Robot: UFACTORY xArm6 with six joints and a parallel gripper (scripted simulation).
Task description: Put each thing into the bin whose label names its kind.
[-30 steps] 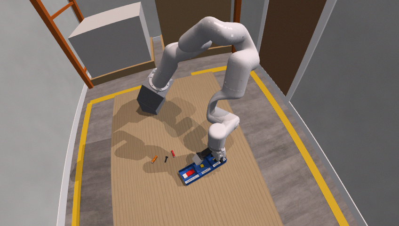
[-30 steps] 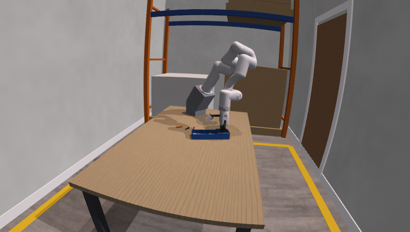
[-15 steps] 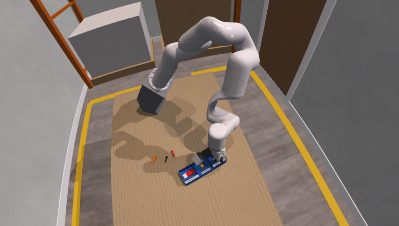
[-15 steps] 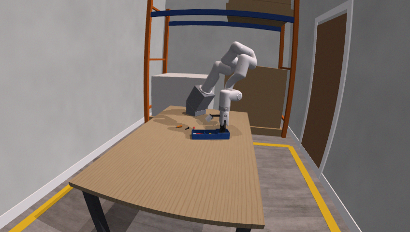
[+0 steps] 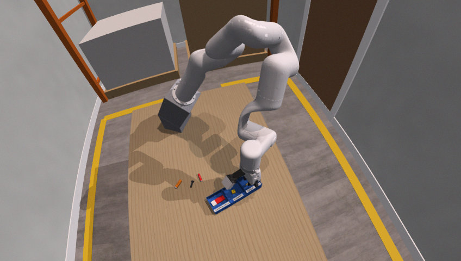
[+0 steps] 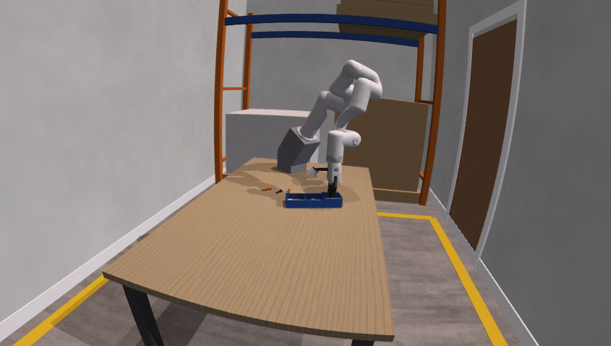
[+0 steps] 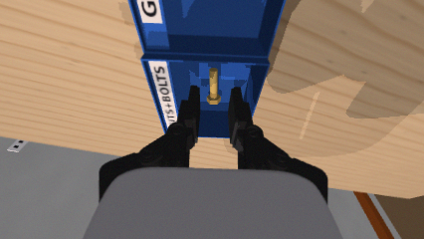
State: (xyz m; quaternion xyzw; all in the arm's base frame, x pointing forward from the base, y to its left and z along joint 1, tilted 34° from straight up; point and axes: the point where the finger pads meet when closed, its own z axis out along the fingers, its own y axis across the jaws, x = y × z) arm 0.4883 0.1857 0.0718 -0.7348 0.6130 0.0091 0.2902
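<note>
Right now my hand is 10 mm to the right of the brass bolt and 40 mm above it. Also, from my hand: red battery: 100 mm behind, 220 mm to the right, 50 mm below; then eraser: 50 mm ahead, 170 mm to the right, 40 mm below; then yellow die: 20 mm ahead, 80 mm to the right, 40 mm below.
</note>
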